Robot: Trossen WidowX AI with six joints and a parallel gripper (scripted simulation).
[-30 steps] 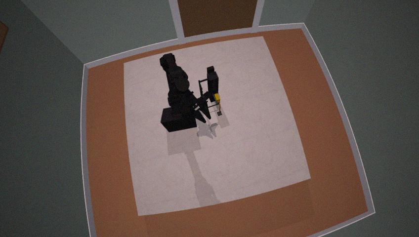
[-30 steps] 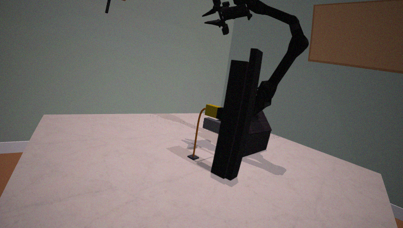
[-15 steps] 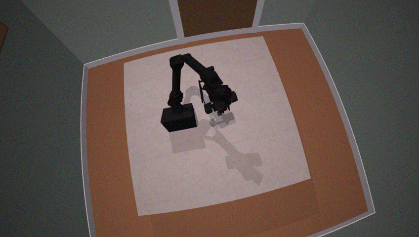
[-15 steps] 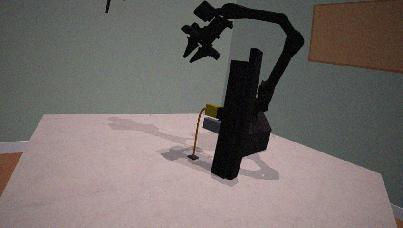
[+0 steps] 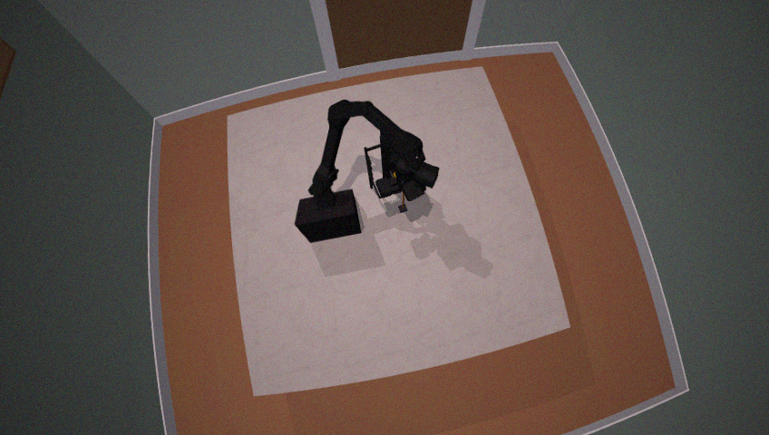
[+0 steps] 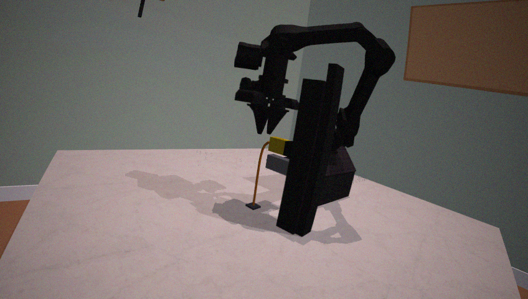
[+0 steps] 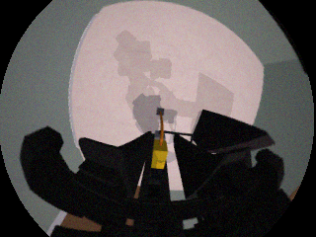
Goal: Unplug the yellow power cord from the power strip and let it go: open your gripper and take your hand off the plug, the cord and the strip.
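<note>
My gripper tip is now 20 mm past the yellow plug, 70 mm to the right of it and 10 mm above it.
</note>
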